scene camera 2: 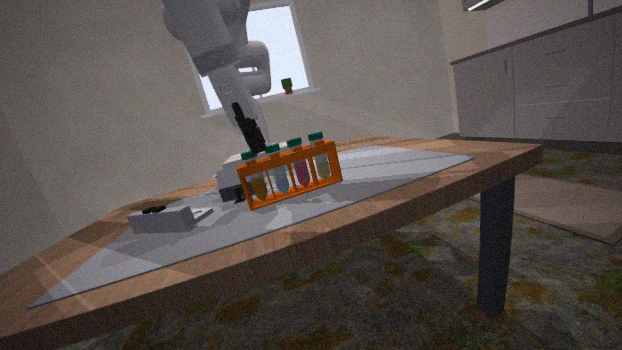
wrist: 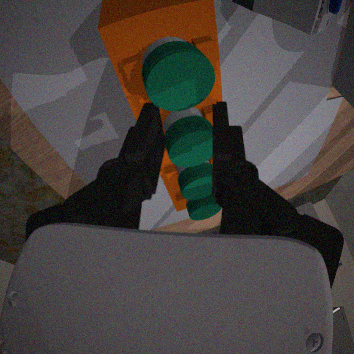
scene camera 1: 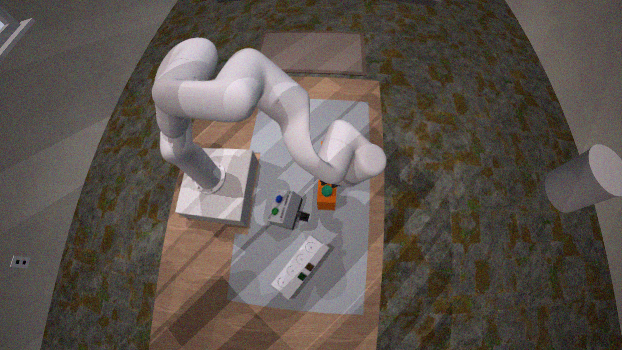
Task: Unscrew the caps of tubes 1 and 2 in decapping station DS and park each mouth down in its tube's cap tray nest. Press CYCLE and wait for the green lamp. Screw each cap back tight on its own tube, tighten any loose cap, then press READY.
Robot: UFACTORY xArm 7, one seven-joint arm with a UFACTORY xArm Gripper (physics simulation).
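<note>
An orange rack holds tubes with amber, pale blue, pink and yellowish contents, all upright with green caps on. My gripper is part open and holds nothing. In the wrist view its fingers stand either side of the second green cap, past the nearest green cap; contact is not clear. A grey console has a blue button and a green button. A white block has circular marks. Tube numbers are unreadable.
A black jaw-like part sticks out from the console towards the rack. The arm's white base stands left of the console. A grey mat lies on the wooden table. The arm hides the rear of the rack in scene camera 1.
</note>
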